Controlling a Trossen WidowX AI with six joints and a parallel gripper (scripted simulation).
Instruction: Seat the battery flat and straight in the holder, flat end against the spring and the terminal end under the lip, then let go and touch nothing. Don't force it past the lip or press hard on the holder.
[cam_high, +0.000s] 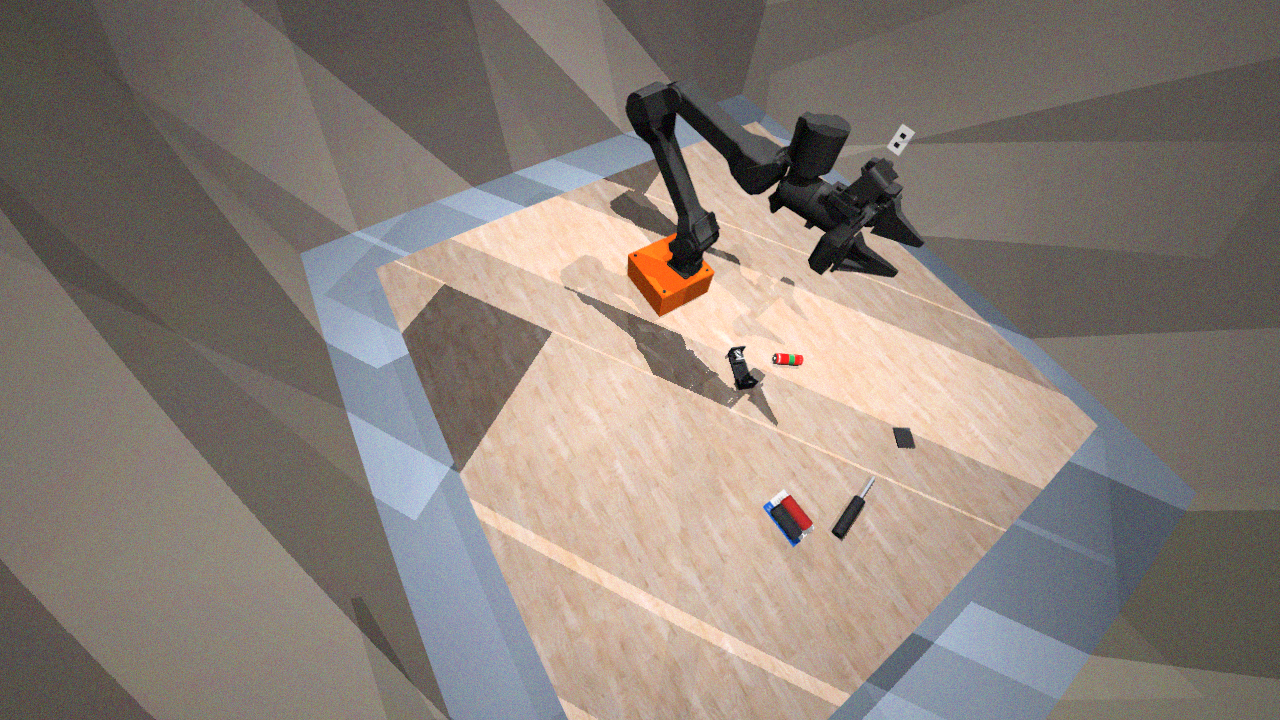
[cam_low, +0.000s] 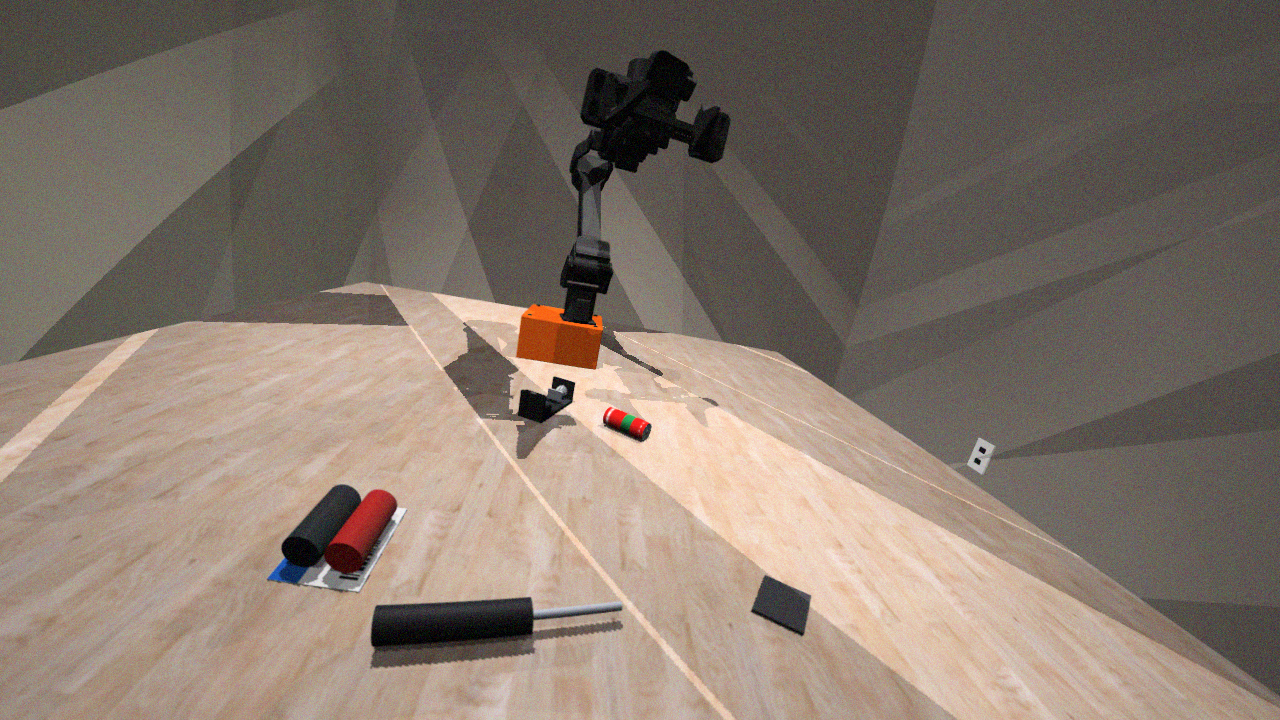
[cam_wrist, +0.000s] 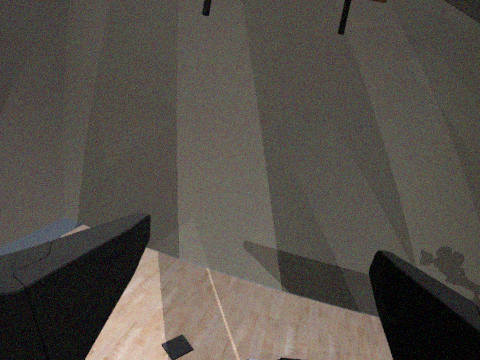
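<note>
Right now the battery is 30 mm behind my gripper tip, 20 mm to the left of it and 390 mm below it. Also, from my gripper tip: black-handled screwdriver 260 mm ahead, 130 mm to the right, 390 mm below; card 180 mm ahead, 250 mm to the right, 390 mm below.
</note>
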